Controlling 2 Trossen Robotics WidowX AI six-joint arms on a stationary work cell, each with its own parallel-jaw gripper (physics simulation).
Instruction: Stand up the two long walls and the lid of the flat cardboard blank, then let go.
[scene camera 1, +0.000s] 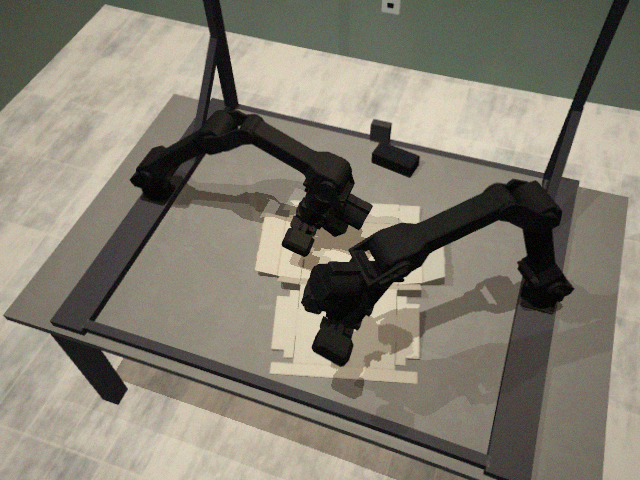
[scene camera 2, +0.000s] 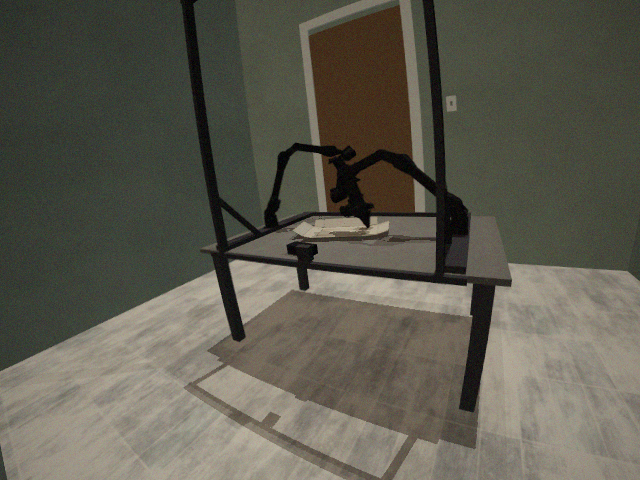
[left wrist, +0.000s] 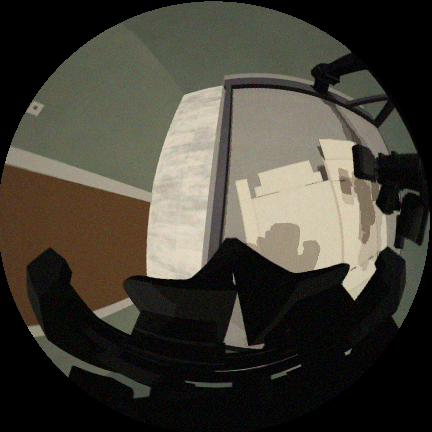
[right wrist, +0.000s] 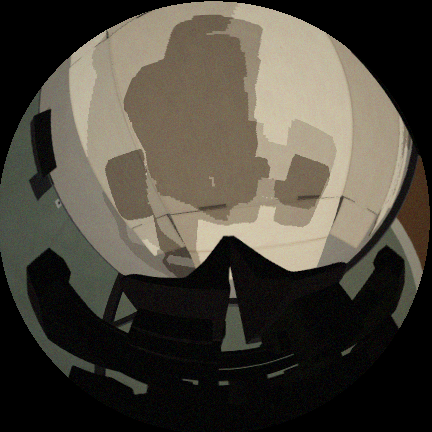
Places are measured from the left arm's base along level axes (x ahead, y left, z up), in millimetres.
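Pixels of known places: left gripper, fingertip midpoint: (left wrist: 229, 242); right gripper, fingertip midpoint: (scene camera 1: 298, 231) (scene camera 2: 368, 227) (right wrist: 227, 240); left arm's base, origin of the base link: (scene camera 1: 538, 297) (scene camera 2: 271, 226); right arm's base, origin of the base link: (scene camera 1: 158, 193) (scene camera 2: 459, 232) (left wrist: 319, 90).
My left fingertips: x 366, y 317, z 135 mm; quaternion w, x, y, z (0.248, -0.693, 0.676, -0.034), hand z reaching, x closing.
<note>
Ahead of a thing's pixels: the offset from my left fingertips to its top centre. "pt": to the spot under its first point. Level surfaces: height alone.
The pale cardboard blank (scene camera 1: 271, 244) (scene camera 2: 328, 231) (left wrist: 289, 205) (right wrist: 306, 92) lies in the middle of the grey table @[dz -154 mm] (scene camera 1: 175, 286). Its panels look flat or nearly flat, with the outer edges only slightly raised in scene camera 2. My left gripper (scene camera 1: 332, 346) (left wrist: 229, 242) is shut and empty, low over the near half of the blank. My right gripper (scene camera 1: 297, 243) (scene camera 2: 366, 220) (right wrist: 227, 240) is shut and empty, pointing down over the far half. The arms hide the middle of the blank in scene camera 1.
Two black blocks @[dx +30, dy -613, dz -119 mm] (scene camera 1: 395, 159) @[dx +92, dy -685, dz -97 mm] (scene camera 1: 380, 130) sit at the table's back edge. A dark frame rail (scene camera 1: 199, 353) runs around the table, with an upright post (scene camera 1: 220, 52) at the back left. A small black mount @[pt dx +90, dy -698, dz -107 mm] (scene camera 2: 301, 249) sits on the front rail.
</note>
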